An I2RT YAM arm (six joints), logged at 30 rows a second.
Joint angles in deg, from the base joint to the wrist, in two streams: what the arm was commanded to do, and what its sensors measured. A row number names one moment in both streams.
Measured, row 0: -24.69, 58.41, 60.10, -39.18, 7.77, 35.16
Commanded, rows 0 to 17: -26.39, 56.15, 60.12, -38.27, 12.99, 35.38; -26.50, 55.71, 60.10, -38.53, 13.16, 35.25; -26.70, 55.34, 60.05, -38.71, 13.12, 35.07; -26.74, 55.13, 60.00, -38.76, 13.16, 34.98; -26.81, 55.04, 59.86, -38.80, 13.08, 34.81; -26.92, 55.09, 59.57, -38.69, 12.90, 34.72; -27.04, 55.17, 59.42, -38.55, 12.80, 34.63; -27.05, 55.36, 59.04, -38.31, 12.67, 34.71; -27.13, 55.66, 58.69, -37.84, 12.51, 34.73; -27.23, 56.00, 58.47, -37.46, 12.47, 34.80; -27.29, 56.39, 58.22, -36.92, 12.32, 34.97; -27.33, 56.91, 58.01, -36.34, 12.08, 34.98; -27.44, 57.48, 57.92, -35.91, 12.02, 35.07; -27.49, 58.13, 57.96, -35.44, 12.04, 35.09; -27.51, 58.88, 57.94, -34.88, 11.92, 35.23; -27.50, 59.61, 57.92, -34.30, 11.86, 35.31; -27.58, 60.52, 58.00, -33.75, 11.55, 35.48; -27.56, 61.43, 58.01, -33.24, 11.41, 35.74
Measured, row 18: -26.13, 60.03, 57.89, -39.55, 7.73, 35.16
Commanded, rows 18 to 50: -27.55, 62.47, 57.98, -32.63, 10.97, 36.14; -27.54, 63.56, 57.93, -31.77, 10.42, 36.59; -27.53, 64.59, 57.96, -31.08, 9.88, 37.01; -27.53, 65.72, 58.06, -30.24, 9.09, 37.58; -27.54, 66.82, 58.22, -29.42, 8.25, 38.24; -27.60, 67.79, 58.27, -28.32, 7.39, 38.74; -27.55, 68.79, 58.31, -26.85, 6.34, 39.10; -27.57, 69.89, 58.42, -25.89, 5.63, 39.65; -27.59, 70.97, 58.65, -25.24, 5.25, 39.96; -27.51, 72.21, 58.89, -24.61, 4.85, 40.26; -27.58, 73.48, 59.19, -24.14, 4.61, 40.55; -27.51, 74.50, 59.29, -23.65, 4.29, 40.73; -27.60, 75.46, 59.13, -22.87, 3.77, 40.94; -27.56, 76.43, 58.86, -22.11, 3.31, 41.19; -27.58, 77.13, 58.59, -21.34, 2.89, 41.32; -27.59, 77.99, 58.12, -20.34, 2.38, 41.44; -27.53, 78.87, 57.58, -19.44, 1.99, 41.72; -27.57, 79.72, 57.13, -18.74, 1.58, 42.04; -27.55, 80.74, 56.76, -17.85, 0.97, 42.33; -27.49, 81.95, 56.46, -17.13, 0.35, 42.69; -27.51, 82.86, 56.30, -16.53, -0.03, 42.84; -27.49, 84.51, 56.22, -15.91, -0.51, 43.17; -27.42, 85.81, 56.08, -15.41, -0.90, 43.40; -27.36, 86.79, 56.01, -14.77, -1.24, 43.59; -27.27, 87.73, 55.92, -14.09, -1.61, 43.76; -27.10, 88.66, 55.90, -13.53, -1.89, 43.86; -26.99, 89.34, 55.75, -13.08, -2.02, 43.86; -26.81, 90.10, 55.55, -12.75, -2.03, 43.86; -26.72, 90.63, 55.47, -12.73, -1.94, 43.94; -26.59, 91.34, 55.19, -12.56, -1.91, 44.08; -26.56, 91.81, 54.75, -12.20, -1.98, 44.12; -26.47, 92.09, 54.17, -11.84, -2.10, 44.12; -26.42, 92.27, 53.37, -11.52, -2.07, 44.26
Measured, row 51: -26.17, 91.88, 54.30, -15.73, -3.70, 43.11
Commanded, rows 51 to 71: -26.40, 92.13, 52.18, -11.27, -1.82, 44.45; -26.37, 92.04, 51.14, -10.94, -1.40, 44.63; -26.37, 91.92, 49.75, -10.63, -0.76, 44.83; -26.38, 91.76, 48.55, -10.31, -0.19, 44.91; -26.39, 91.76, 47.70, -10.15, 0.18, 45.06; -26.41, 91.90, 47.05, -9.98, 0.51, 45.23; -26.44, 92.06, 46.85, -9.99, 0.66, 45.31; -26.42, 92.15, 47.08, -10.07, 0.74, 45.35; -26.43, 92.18, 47.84, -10.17, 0.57, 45.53; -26.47, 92.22, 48.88, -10.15, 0.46, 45.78; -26.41, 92.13, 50.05, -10.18, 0.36, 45.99; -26.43, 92.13, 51.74, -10.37, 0.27, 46.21; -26.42, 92.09, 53.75, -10.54, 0.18, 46.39; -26.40, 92.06, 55.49, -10.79, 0.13, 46.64; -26.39, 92.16, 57.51, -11.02, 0.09, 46.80; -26.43, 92.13, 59.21, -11.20, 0.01, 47.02; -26.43, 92.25, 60.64, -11.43, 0.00, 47.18; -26.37, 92.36, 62.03, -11.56, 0.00, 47.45; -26.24, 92.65, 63.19, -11.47, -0.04, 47.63; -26.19, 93.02, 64.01, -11.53, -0.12, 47.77; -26.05, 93.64, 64.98, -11.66, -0.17, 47.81
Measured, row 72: -25.26, 92.60, 62.37, -13.61, -3.99, 46.35
